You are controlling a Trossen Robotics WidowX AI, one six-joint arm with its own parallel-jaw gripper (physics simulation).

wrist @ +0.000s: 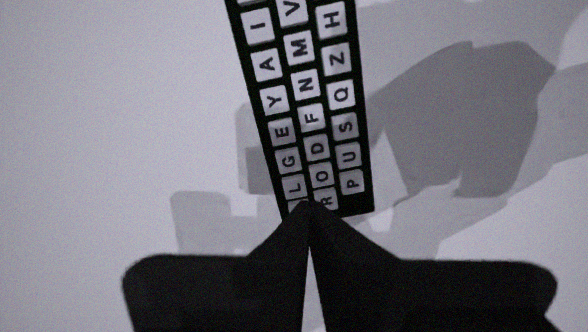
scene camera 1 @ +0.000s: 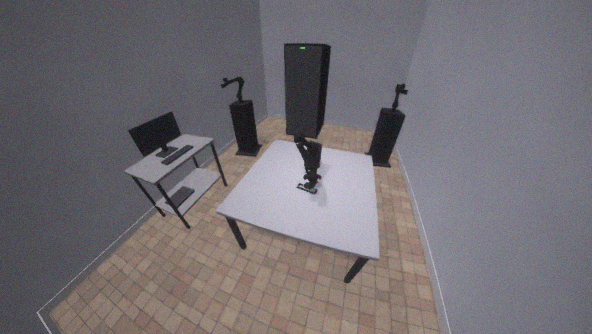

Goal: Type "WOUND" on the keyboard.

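Seen in the pictures: gripper, fingertip midpoint: (wrist: 308, 209) (scene camera 1: 312, 188); arm's base at its link origin: (scene camera 1: 315, 148).
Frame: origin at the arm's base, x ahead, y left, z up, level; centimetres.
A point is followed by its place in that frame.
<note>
A small black keyboard (scene camera 1: 306, 189) {x 37.1, y -5.0, z -21.8 cm} (wrist: 370, 201) {x 34.6, y 4.2, z -22.3 cm} with pale letter keys lies on the white table. In the wrist view it runs from the top edge down to the fingertips, its letters turned sideways. The O key (wrist: 322, 176) {x 36.5, y 0.7, z -21.7 cm}, U key (wrist: 349, 156) {x 34.5, y 0.4, z -21.7 cm}, N key (wrist: 306, 84) {x 34.8, y -4.4, z -21.7 cm} and D key (wrist: 317, 148) {x 35.9, y -1.0, z -21.7 cm} show; the W key does not show there. My gripper (wrist: 308, 209) {x 37.7, y 0.5, z -18.6 cm} is shut and empty. Its tips cover part of the lowest keys, beside the R key (wrist: 326, 200) {x 37.1, y 2.3, z -21.7 cm}. In the scene view the arm reaches down over the keyboard, and its fingertips are too small to make out.
The white table (scene camera 1: 260, 200) {x 55.2, y -43.4, z -23.3 cm} bears the keyboard. A tall black cabinet (scene camera 1: 304, 90) stands behind it. Two black pedestals (scene camera 1: 244, 127) (scene camera 1: 387, 134) carry other arms. A desk (scene camera 1: 145, 172) at the left holds a monitor (scene camera 1: 156, 132) and a larger keyboard (scene camera 1: 177, 154). Arm shadows fall beside the small keyboard.
</note>
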